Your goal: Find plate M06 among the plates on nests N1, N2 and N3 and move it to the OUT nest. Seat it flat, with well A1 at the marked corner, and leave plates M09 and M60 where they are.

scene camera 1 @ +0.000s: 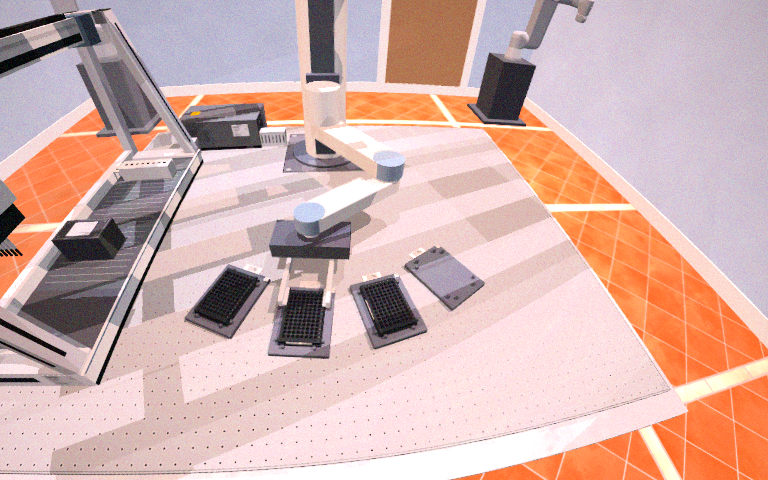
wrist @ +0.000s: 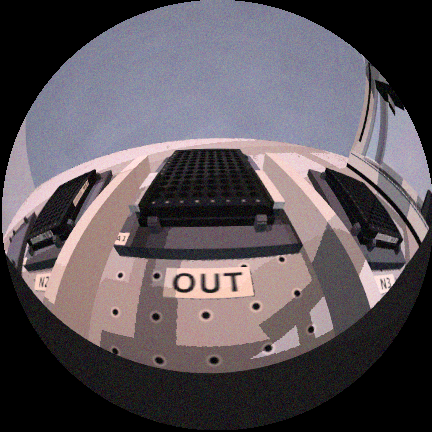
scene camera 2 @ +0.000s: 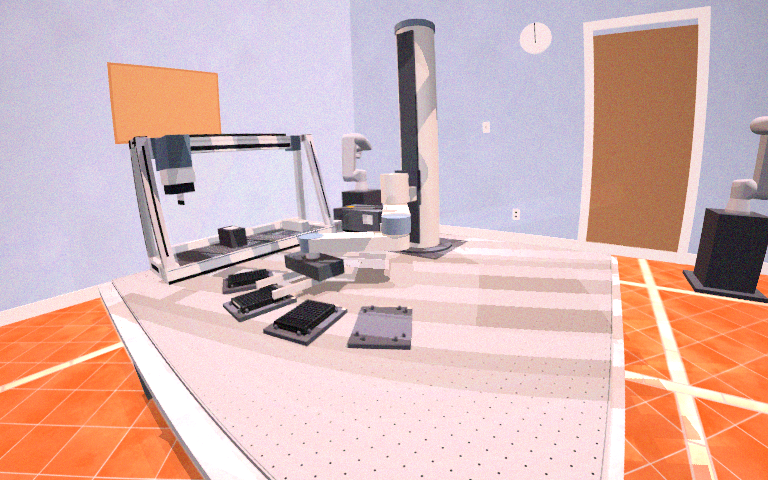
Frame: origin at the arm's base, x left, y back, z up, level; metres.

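Where they show: gripper, fingertip midpoint: [scene camera 1: 303,304] [wrist: 205,162] [scene camera 2: 264,290]; arm's base at its link origin: [scene camera 1: 326,153] [scene camera 2: 421,247].
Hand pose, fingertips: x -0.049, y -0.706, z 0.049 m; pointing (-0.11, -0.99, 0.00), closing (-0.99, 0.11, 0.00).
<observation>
Each offset is from my fingertips to the top centre of the thing. "spot": to the spot under its first point.
A black well plate {dx -0.002, dy -0.019, dz -0.010 m} [scene camera 1: 304,319] [scene camera 2: 256,300] [wrist: 205,180] lies flat on the OUT nest {dx -0.003, dy -0.020, dz -0.014 m} [scene camera 1: 300,351] [wrist: 210,240], inside its corner posts. The A1 tag {spot: dx +0.059, dy +0.049, dz -0.024 m} [wrist: 121,238] is at the nest's left corner in the wrist view; the plate's own A1 mark and name are unreadable. My gripper [scene camera 1: 304,300] [wrist: 205,162] is open, one finger along each long side, tips beside the near end at plate height. Black plates sit on N2 {dx +0.177, dy -0.004, dz -0.010 m} [scene camera 1: 387,305] [scene camera 2: 305,315] [wrist: 60,210] and N3 {dx -0.173, dy +0.045, dz -0.010 m} [scene camera 1: 227,295] [scene camera 2: 247,277] [wrist: 362,205]; their names are unreadable. The fourth nest {dx +0.333, dy +0.077, dz -0.014 m} [scene camera 1: 444,276] [scene camera 2: 382,325] is bare.
The arm's column [scene camera 1: 321,121] [scene camera 2: 427,141] stands at the back of the table. A gantry frame [scene camera 1: 150,277] [scene camera 2: 237,257] stands beyond the N3 side, with a black box {spot: dx -0.491, dy +0.141, dz +0.078 m} [scene camera 1: 89,240] [scene camera 2: 232,236] on its deck. A dark grey instrument {spot: dx -0.326, dy +0.742, dz +0.054 m} [scene camera 1: 223,127] stands behind it.
</observation>
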